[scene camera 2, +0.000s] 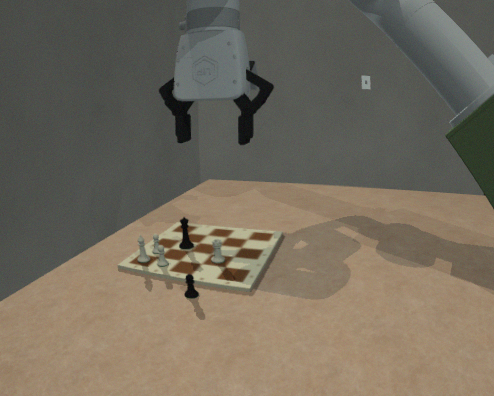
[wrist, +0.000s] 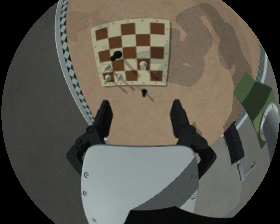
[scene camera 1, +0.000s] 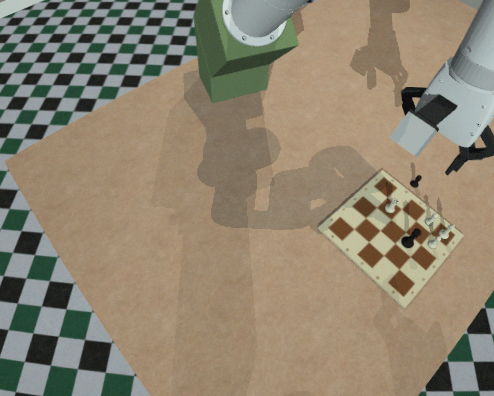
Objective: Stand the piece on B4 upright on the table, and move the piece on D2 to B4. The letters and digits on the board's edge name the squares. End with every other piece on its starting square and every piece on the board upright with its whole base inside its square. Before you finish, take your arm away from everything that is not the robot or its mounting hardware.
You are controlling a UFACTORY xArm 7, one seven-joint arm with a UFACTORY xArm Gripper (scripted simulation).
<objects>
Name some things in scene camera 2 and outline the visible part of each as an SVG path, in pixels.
A chessboard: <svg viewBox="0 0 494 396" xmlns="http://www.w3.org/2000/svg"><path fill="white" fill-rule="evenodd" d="M118 268L186 282L186 275L191 274L194 277L194 284L250 292L281 239L283 232L188 223L188 235L194 247L191 249L181 249L179 244L182 242L183 229L181 228L181 222L177 222L159 235L158 242L159 245L164 247L164 256L169 265L165 267L157 265L159 254L152 253L154 248L153 239L145 245L147 256L150 257L149 262L138 262L138 257L140 256L139 249L119 263ZM214 239L222 241L221 254L225 258L223 263L211 262L211 258L214 256L212 240Z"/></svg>
</objects>
